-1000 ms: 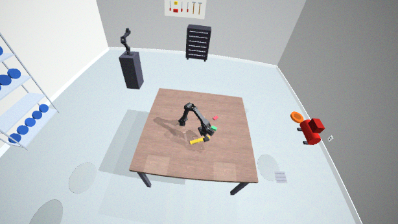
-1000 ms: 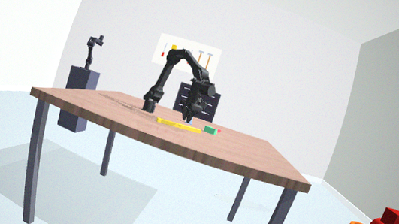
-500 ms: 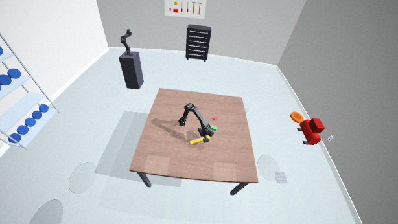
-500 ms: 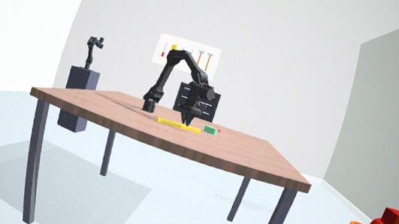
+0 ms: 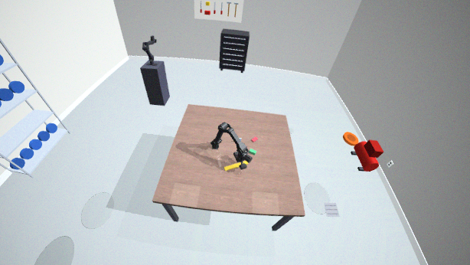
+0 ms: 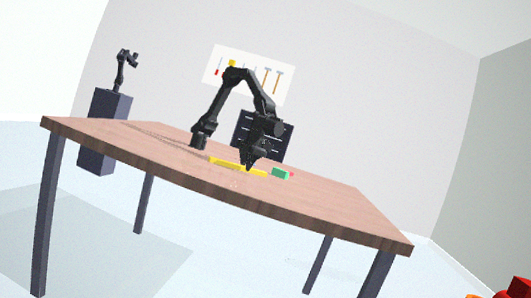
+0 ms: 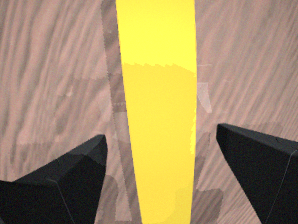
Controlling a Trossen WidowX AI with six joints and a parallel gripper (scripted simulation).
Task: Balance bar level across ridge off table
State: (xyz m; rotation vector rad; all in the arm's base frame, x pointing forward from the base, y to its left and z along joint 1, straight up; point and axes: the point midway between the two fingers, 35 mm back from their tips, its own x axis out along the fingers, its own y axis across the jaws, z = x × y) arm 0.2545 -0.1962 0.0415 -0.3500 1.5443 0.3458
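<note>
The green block lies 130 mm ahead of my gripper tip, 170 mm to the left of it and 10 mm above it. The rest, counted from my gripper tip: yellow bar: 30 mm behind, 10 mm to the right; red block: 160 mm ahead, 350 mm to the left.
</note>
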